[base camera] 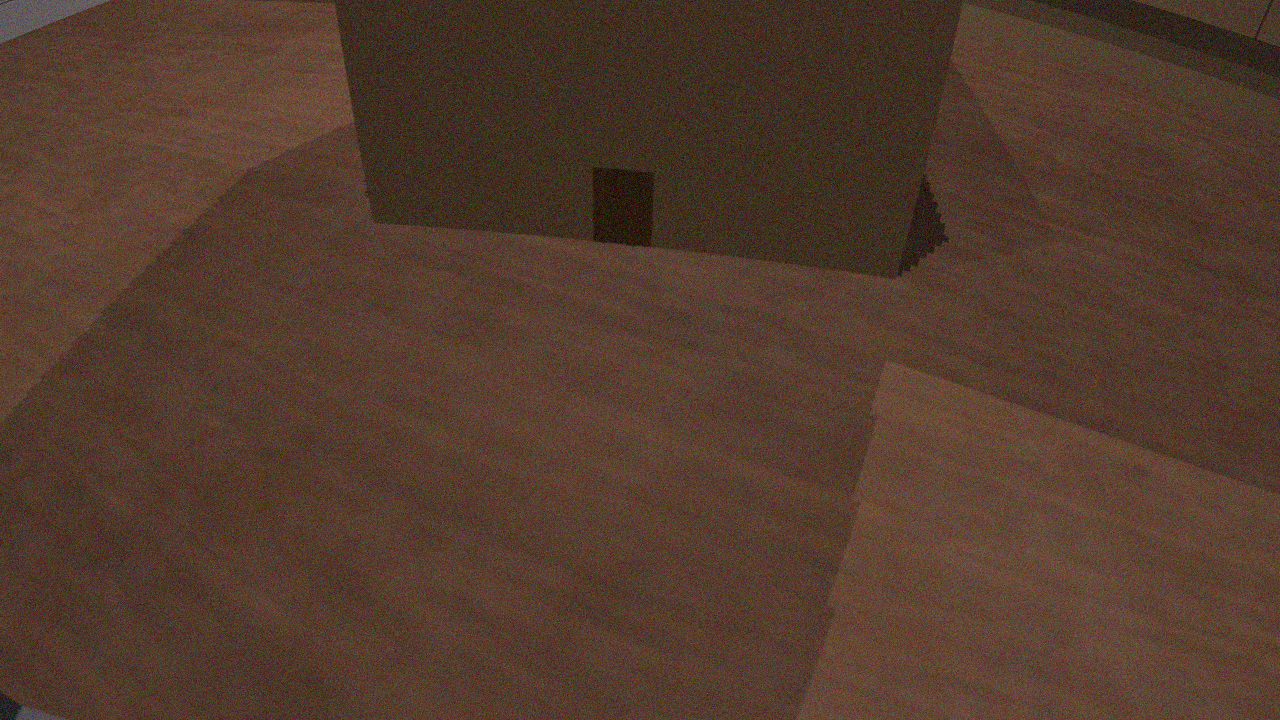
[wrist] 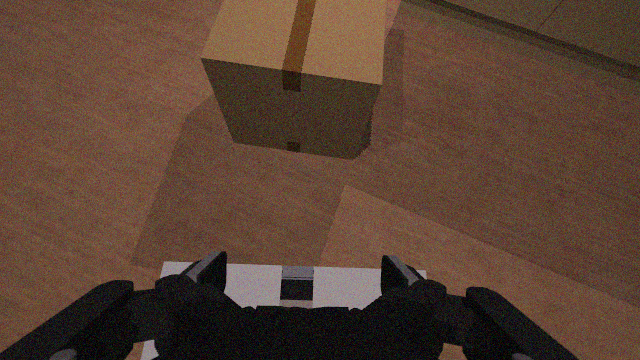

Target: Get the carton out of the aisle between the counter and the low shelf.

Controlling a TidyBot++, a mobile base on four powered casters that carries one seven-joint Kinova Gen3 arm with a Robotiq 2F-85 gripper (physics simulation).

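Places are measured from the arm's base along level axes (x ahead, y right, z down), in millimetres.
Where they show: gripper, fingertip midpoint: (wrist: 304, 270).
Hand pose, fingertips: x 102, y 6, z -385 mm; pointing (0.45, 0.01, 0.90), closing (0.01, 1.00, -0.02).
Observation:
After its pixels a point has its place.
The carton (base camera: 626, 98) {x 613, y -41, z 266 mm} (wrist: 300, 107) {x 611, y -19, z 127 mm} is a brown box with a strip of darker tape over its top and down its near face. It stands upright on the wooden floor, ahead of the base and slightly turned. In the base camera view its near face shows and its top is cut off by the frame. My gripper (wrist: 304, 270) {x 102, y 6, z -385 mm} is open and empty, with its fingers wide apart. In the wrist view it shows at the bottom, on the near side of the carton and apart from it. The low shelf cannot be made out in either view.
A cabinet front, likely the counter (base camera: 1226, 17) {x 1206, y 910, z 224 mm} (wrist: 565, 25) {x 1154, y 1038, z 184 mm}, runs along the upper right, to the right of the carton with floor between them. The white top of the base (wrist: 250, 285) {x 113, y -86, z 14 mm} shows beneath the gripper. A pale strip (base camera: 40, 16) {x 1596, y -1596, z 371 mm} shows at the upper left.

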